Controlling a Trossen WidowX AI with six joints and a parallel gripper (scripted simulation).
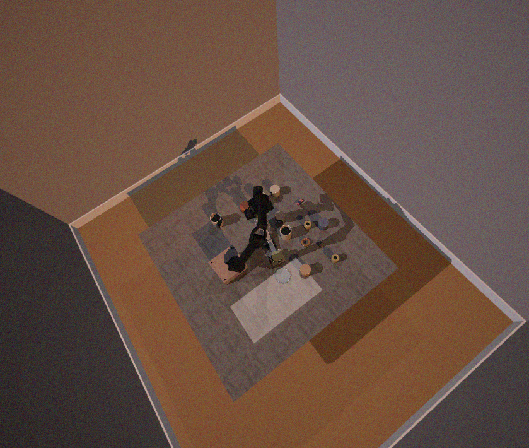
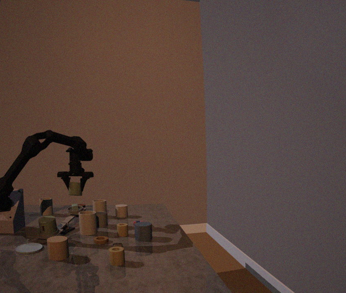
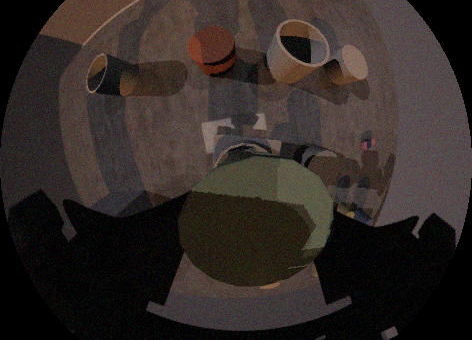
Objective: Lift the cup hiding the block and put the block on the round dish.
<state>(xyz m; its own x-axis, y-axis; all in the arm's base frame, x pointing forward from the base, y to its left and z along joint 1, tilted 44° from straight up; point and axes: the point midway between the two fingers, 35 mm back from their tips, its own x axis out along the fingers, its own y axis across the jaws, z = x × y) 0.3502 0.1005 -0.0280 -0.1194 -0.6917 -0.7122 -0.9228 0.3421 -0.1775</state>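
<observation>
My gripper tip is 10 mm past the pale green block, 10 mm to the left of it and 80 mm above it. From my gripper tip the other things lie so: beam: 50 mm behind, 130 mm to the right, 130 mm below; red piece: 170 mm to the left, 130 mm below; green cup: 110 mm behind, 270 mm to the right, 110 mm below.
</observation>
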